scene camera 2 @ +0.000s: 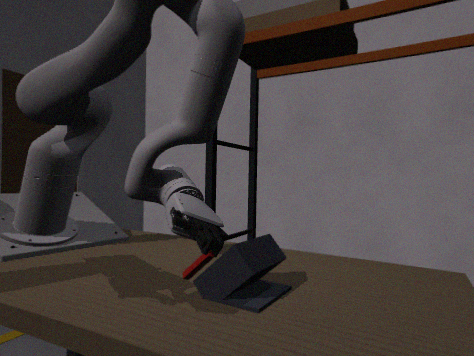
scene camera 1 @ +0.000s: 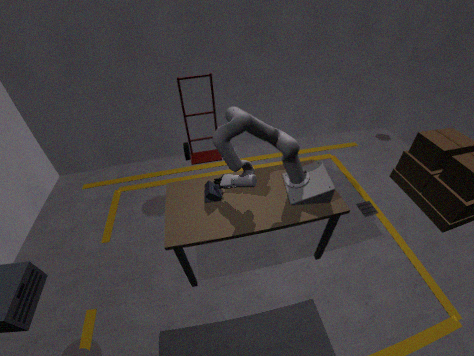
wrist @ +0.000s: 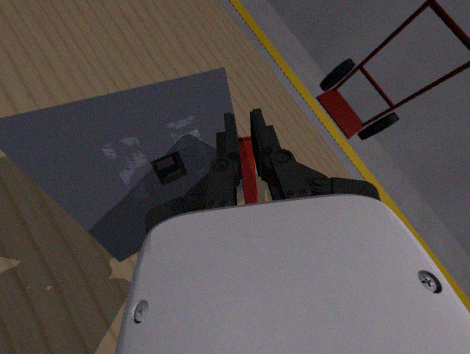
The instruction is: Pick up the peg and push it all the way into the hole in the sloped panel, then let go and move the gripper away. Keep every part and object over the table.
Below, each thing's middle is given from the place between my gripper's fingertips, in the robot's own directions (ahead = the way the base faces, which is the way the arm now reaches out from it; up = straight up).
Right now my hand is 4 cm past the red peg [wrist: 245, 143], 3 cm above it and 1 cm to the right of it.
